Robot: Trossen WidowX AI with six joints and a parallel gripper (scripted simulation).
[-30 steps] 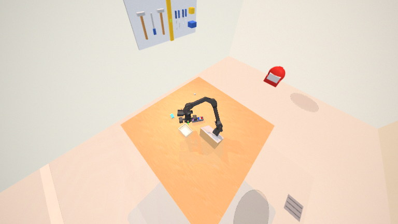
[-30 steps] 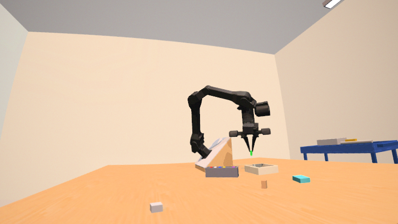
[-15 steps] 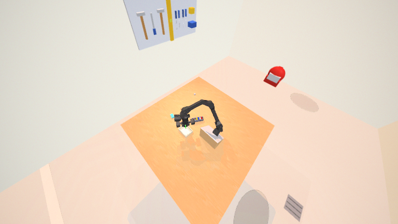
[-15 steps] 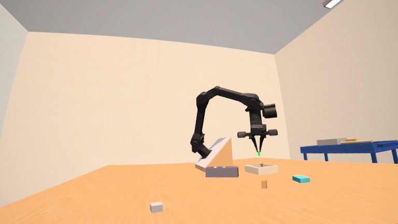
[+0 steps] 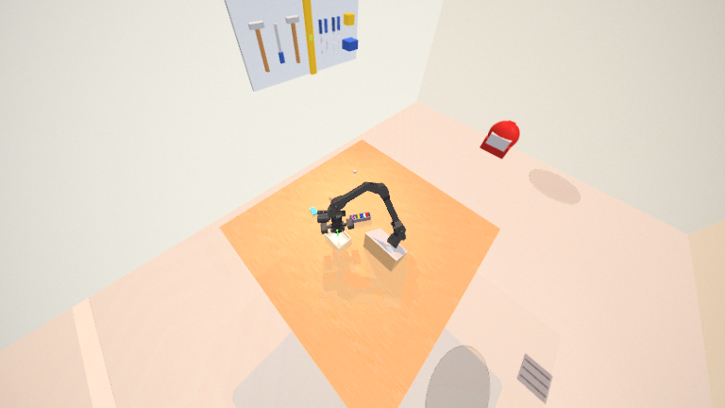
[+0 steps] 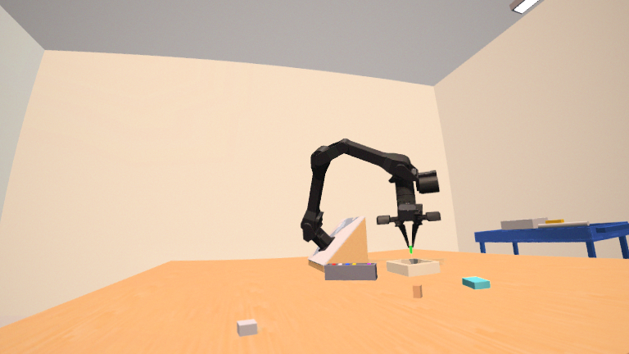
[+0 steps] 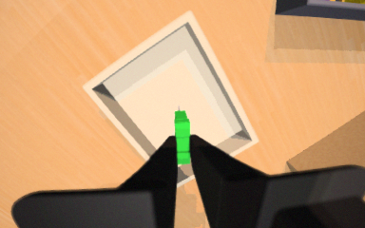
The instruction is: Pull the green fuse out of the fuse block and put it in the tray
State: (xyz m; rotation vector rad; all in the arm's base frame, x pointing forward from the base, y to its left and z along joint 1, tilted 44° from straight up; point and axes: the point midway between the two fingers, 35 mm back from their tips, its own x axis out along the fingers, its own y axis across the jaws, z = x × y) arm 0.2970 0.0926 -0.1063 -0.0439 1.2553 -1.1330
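My gripper tip is now 1 cm above the green fuse. Also, from my gripper tip: beige tray 7 cm below.
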